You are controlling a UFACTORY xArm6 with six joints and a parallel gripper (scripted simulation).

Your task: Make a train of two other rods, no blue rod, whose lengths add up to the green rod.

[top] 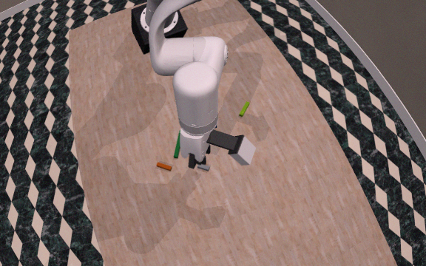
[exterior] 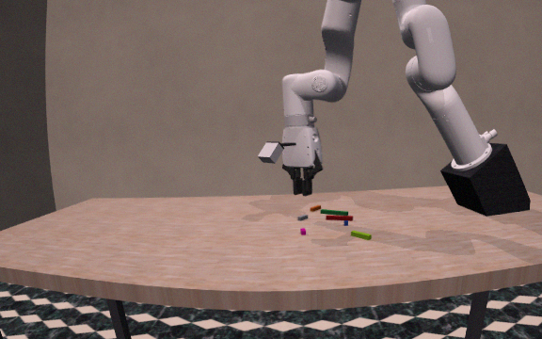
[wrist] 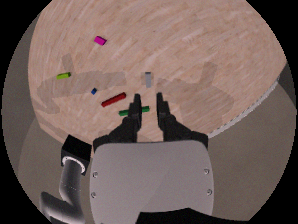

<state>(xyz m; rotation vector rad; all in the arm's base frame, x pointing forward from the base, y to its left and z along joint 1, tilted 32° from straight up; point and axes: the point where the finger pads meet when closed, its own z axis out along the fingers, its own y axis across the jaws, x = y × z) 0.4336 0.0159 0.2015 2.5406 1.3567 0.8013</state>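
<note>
My gripper is now 80 mm above the grey rod. From my hand the other things lie so: green rod: 80 mm below, 80 mm behind, 50 mm to the right; then red rod: 90 mm behind, 80 mm below, 10 mm to the left; then orange rod: 100 mm to the right, 80 mm below, 20 mm behind.
</note>
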